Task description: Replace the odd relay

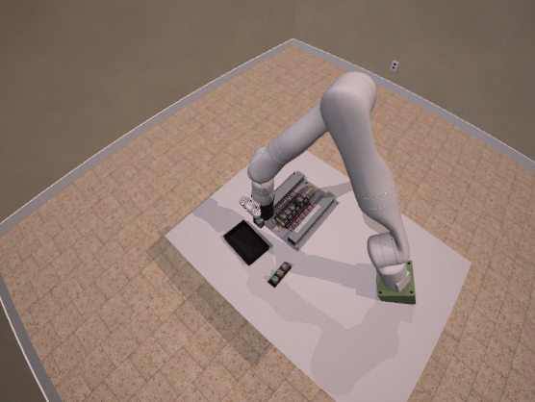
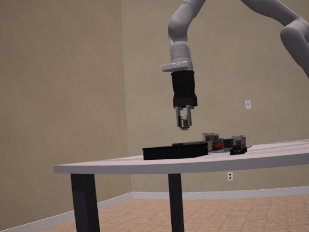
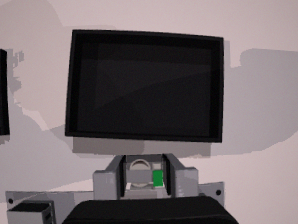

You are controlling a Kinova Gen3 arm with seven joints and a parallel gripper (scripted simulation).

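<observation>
The black tray lies 10 mm behind my hand, 70 mm to the left of it and 100 mm below it. The rest, counted from my hand: spare holder 200 mm behind, 30 mm to the left, 100 mm below; then relay panel 20 mm ahead, 210 mm to the right, 110 mm below; then red wiring 40 mm behind, 190 mm to the right, 90 mm below.
</observation>
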